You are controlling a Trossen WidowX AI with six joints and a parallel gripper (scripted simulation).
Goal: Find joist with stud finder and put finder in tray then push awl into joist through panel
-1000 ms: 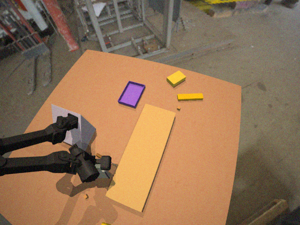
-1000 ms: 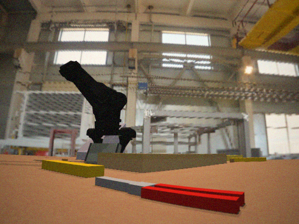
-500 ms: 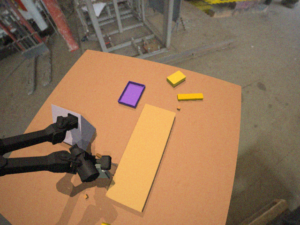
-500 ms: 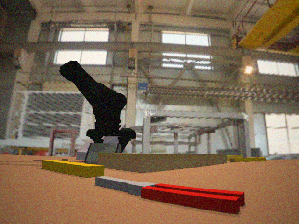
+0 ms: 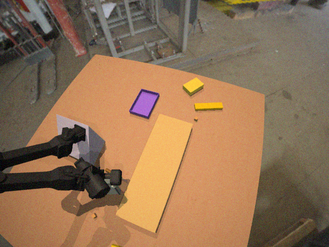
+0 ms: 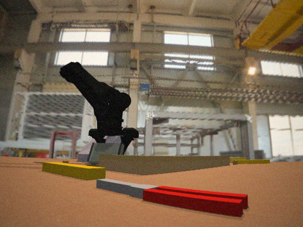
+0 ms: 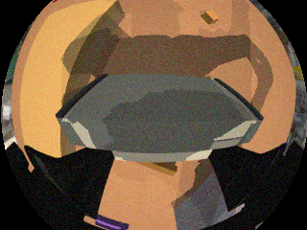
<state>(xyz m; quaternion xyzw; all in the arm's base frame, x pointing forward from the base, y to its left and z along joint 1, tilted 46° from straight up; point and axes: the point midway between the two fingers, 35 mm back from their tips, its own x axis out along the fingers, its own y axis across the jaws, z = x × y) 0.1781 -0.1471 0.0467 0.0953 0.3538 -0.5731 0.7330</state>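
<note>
My gripper tip is now 40 mm to the right of the awl, 30 mm short of it and 30 mm above it. From my gripper tip the other things lie so: stud finder (20 mm ahead); yellow block (670 mm to the left, 210 mm ahead, 20 mm below); purple tray (460 mm to the left, 20 mm below, 20 mm behind).
</note>
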